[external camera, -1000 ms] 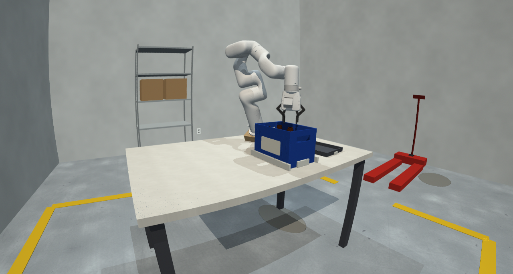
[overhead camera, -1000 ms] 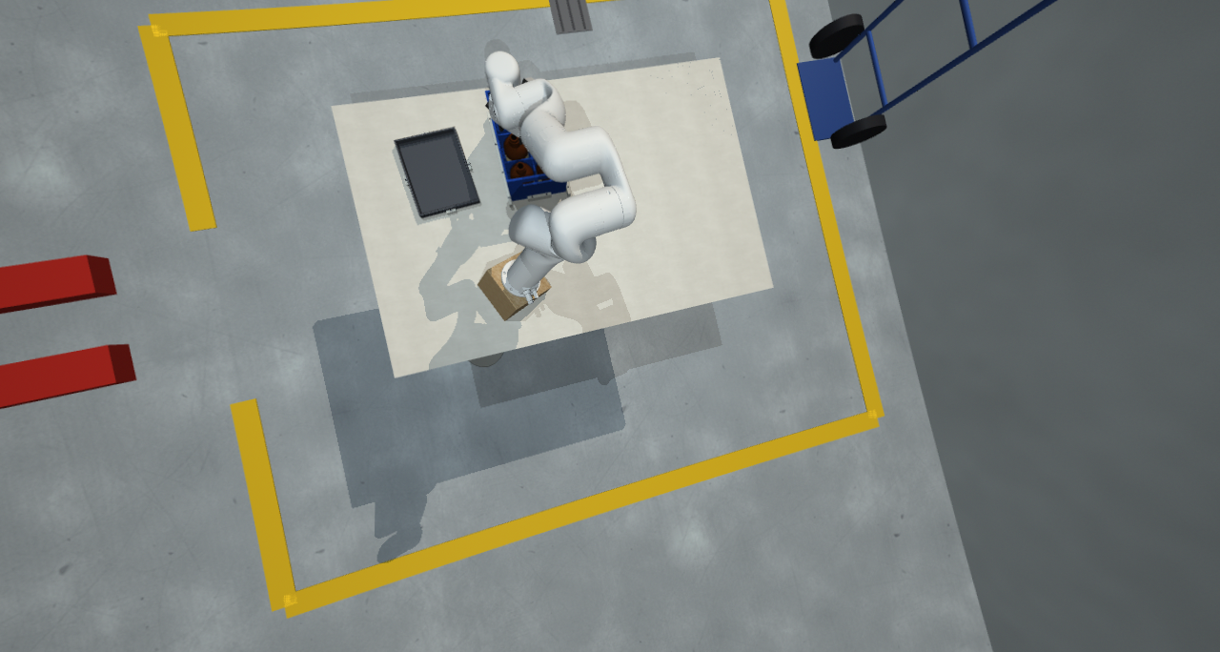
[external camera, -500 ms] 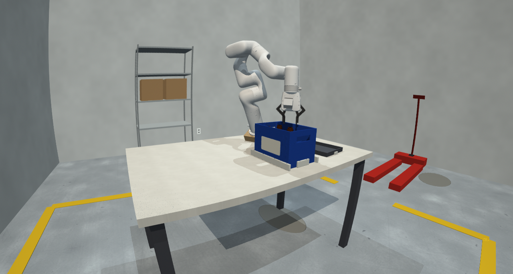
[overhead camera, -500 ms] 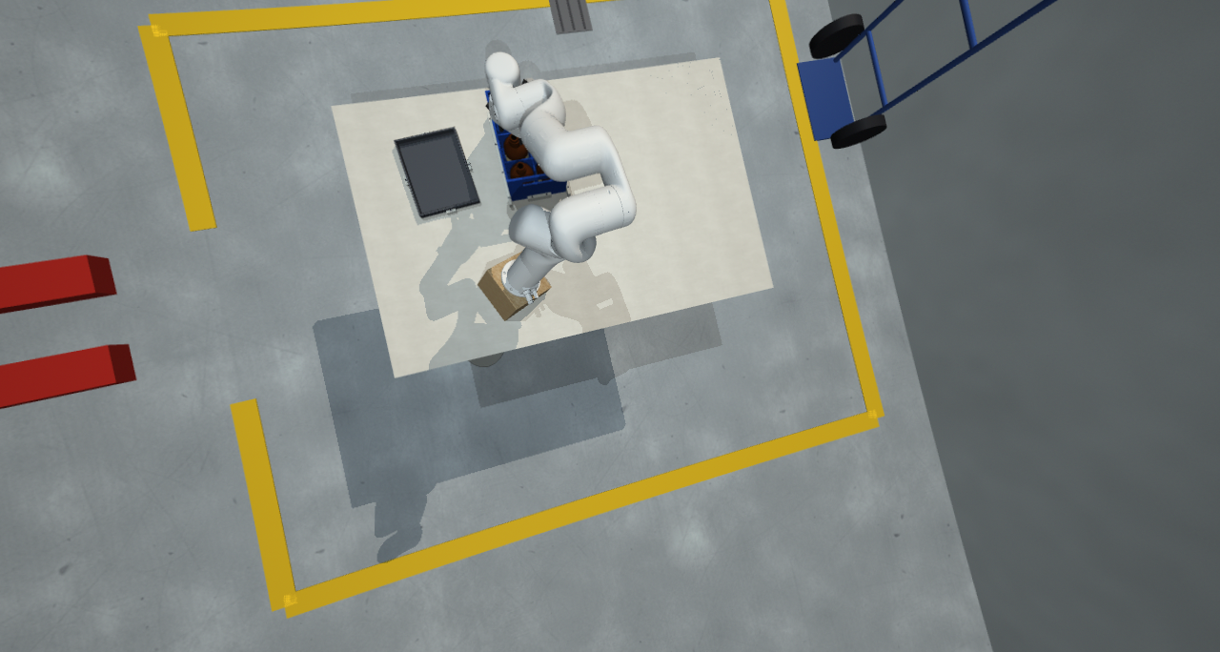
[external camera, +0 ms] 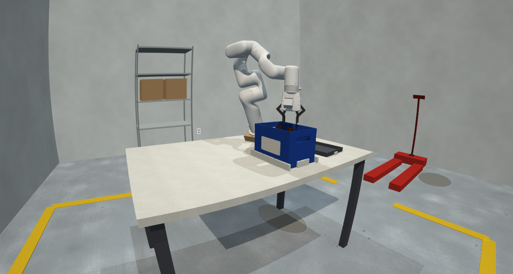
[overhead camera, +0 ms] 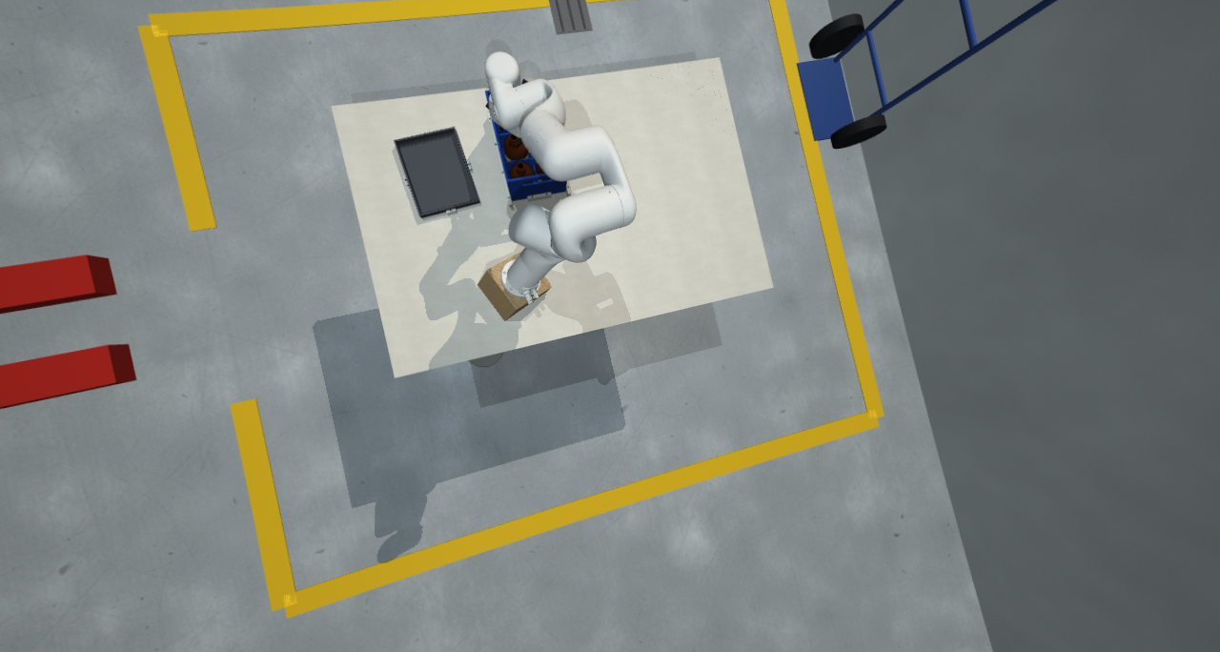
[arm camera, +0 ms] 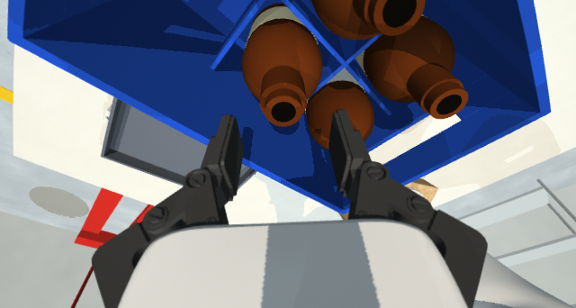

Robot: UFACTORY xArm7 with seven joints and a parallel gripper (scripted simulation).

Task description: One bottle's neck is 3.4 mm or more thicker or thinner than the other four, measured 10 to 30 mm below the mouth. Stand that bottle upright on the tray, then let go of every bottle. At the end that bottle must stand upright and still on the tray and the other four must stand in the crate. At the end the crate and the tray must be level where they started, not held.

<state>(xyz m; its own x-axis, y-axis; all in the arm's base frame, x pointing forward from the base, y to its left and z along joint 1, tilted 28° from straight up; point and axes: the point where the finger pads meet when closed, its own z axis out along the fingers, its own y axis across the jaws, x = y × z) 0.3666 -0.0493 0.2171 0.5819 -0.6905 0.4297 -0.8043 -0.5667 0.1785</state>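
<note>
My gripper is now 4 cm to the left of the blue crate and 11 cm above it. From my hand the other things lie so: dark grey tray 4 cm ahead, 25 cm to the left, 19 cm below.
</note>
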